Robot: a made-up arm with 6 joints. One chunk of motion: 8 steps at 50 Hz.
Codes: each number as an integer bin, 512 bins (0 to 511) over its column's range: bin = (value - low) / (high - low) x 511, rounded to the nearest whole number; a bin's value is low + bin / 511 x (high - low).
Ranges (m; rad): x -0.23..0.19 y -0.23..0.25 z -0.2..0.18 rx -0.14..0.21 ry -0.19..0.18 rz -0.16..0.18
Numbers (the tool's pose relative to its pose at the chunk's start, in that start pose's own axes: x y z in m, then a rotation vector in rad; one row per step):
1: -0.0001 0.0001 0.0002 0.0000 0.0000 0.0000
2: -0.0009 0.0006 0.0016 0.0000 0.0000 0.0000
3: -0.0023 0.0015 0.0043 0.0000 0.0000 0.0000
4: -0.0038 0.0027 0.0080 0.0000 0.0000 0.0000
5: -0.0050 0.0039 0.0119 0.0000 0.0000 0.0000
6: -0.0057 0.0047 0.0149 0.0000 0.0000 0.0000
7: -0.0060 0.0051 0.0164 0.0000 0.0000 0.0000
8: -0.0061 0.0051 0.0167 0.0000 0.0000 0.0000
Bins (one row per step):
1: 280 245 269 204 262 240
2: 279 245 271 204 262 240
3: 277 246 275 204 262 240
4: 275 248 280 204 262 240
5: 274 249 285 204 262 240
6: 273 250 289 204 262 240
7: 273 250 291 204 262 240
8: 272 250 291 204 262 240

